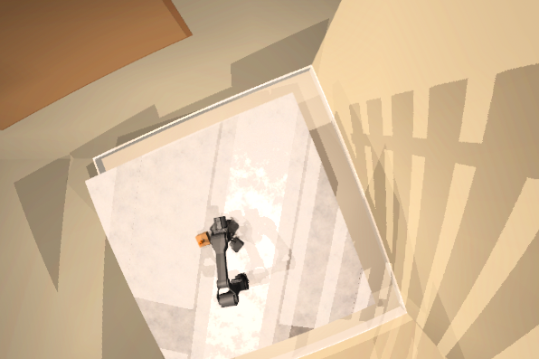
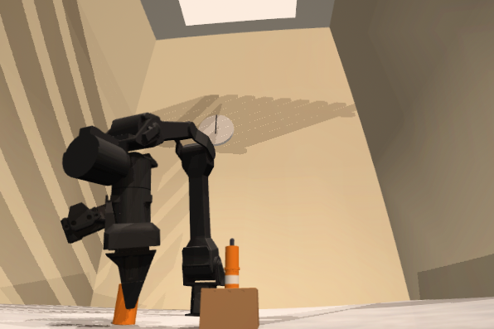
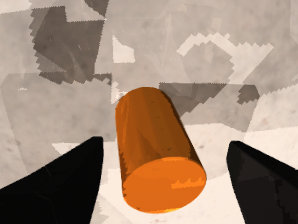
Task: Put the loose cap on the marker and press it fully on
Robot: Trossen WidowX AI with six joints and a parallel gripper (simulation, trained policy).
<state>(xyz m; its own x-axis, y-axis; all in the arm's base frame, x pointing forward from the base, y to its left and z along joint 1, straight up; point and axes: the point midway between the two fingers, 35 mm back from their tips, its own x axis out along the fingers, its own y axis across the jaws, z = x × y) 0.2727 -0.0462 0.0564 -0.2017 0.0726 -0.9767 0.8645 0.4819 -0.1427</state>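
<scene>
Right now the brown holder block is 14 cm to the left of my gripper tip and 3 cm ahead of it. Round my gripper tip: orange cap 1 cm ahead.
</scene>
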